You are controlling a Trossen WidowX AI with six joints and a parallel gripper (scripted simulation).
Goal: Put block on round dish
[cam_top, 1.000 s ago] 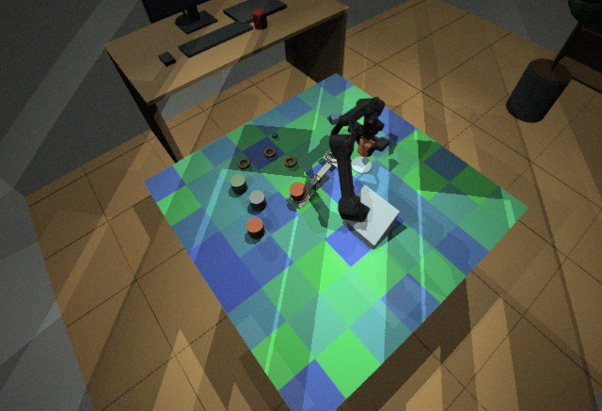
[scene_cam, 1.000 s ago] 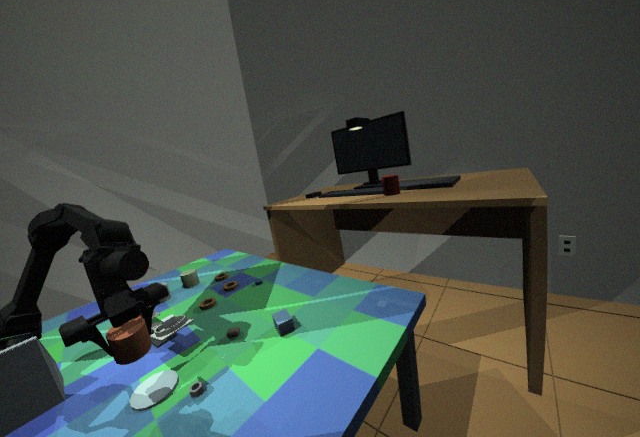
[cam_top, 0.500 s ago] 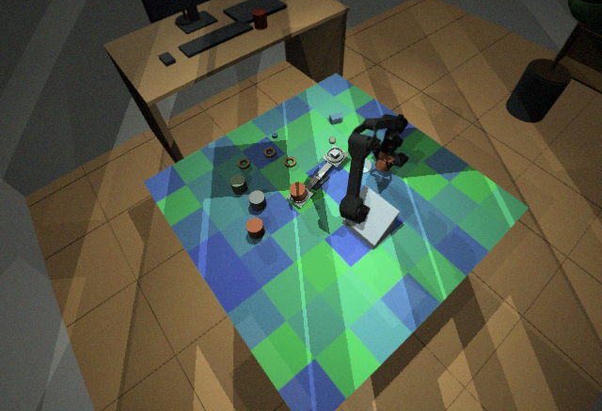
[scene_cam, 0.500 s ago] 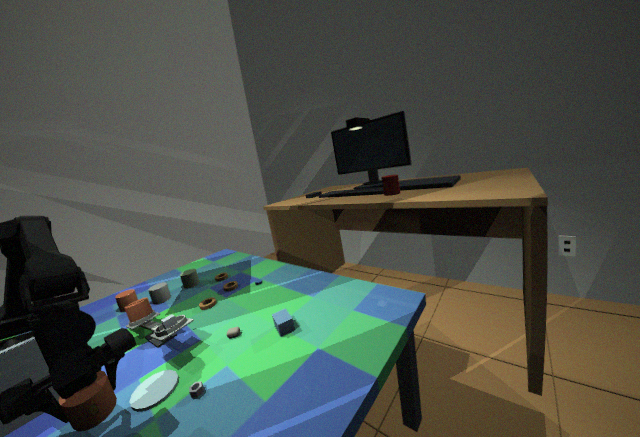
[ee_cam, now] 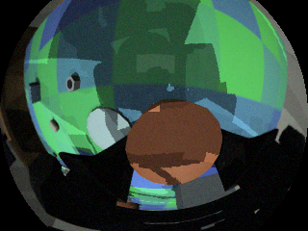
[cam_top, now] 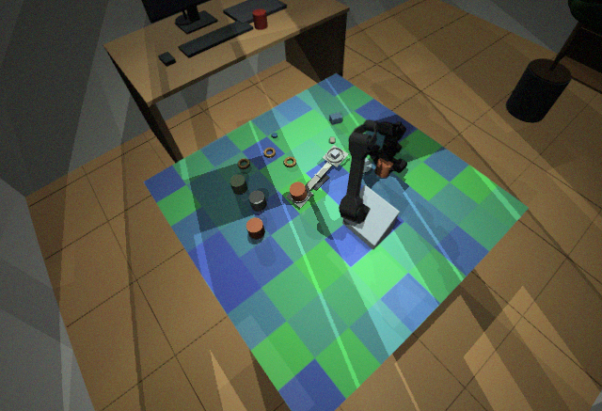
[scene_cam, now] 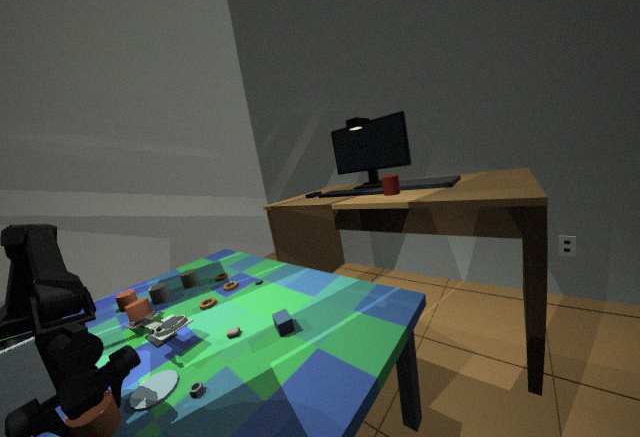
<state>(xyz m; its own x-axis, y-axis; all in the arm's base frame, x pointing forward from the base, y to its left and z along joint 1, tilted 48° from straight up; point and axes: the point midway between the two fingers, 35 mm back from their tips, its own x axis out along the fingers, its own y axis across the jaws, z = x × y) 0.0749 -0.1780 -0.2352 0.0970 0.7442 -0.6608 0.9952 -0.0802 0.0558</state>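
My gripper tip is now 11 cm short of the round dish, 2 cm to the right of it and 4 cm above it. The rest, counted from my gripper tip: dark pebble: 32 cm ahead, 1 cm to the right, 3 cm below; nut: 15 cm ahead, 9 cm to the right, 3 cm below.
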